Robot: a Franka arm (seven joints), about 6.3 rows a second.
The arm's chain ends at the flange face. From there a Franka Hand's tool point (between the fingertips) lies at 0.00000 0.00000 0.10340 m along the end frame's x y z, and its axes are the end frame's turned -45 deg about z.
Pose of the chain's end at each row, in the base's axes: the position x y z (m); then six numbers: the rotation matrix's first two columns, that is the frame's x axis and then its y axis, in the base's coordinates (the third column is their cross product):
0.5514, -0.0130, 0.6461, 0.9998, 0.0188, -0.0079, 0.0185, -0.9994, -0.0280
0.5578, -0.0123, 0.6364, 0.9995, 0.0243, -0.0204, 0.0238, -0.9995, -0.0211
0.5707, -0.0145, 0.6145, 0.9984, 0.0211, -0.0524, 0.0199, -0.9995, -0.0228
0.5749, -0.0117, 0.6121, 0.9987, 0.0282, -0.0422, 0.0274, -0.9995, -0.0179
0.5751, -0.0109, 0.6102, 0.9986, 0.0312, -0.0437, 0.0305, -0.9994, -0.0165
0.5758, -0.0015, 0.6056, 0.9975, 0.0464, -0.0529, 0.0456, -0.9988, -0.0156
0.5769, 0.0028, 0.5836, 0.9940, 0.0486, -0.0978, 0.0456, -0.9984, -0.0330
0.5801, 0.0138, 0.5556, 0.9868, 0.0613, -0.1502, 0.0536, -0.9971, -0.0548
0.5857, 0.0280, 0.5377, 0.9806, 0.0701, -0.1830, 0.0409, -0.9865, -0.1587
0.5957, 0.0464, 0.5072, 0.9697, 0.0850, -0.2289, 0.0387, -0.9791, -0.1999
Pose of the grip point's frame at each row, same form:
0.5505, -0.0101, 0.5427, 0.6939, 0.7200, 0.0142, 0.7200, -0.6934, -0.0254
0.5556, -0.0102, 0.5330, 0.6899, 0.7239, 0.0005, 0.7236, -0.6896, -0.0293
0.5652, -0.0123, 0.5113, 0.6919, 0.7217, -0.0209, 0.7200, -0.6918, -0.0532
0.5705, -0.0100, 0.5088, 0.6868, 0.7267, -0.0172, 0.7256, -0.6868, -0.0425
0.5705, -0.0093, 0.5069, 0.6846, 0.7287, -0.0192, 0.7277, -0.6846, -0.0426
0.5703, -0.0001, 0.5024, 0.6731, 0.7391, -0.0264, 0.7376, -0.6734, -0.0484
0.5666, 0.0057, 0.4808, 0.6706, 0.7403, -0.0458, 0.7351, -0.6716, -0.0925
0.5643, 0.0186, 0.4535, 0.6599, 0.7484, -0.0675, 0.7357, -0.6617, -0.1450
0.5659, 0.0433, 0.4374, 0.6645, 0.7471, -0.0172, 0.7223, -0.6480, -0.2416
0.5708, 0.0655, 0.4087, 0.6583, 0.7524, -0.0205, 0.7130, -0.6322, -0.3032

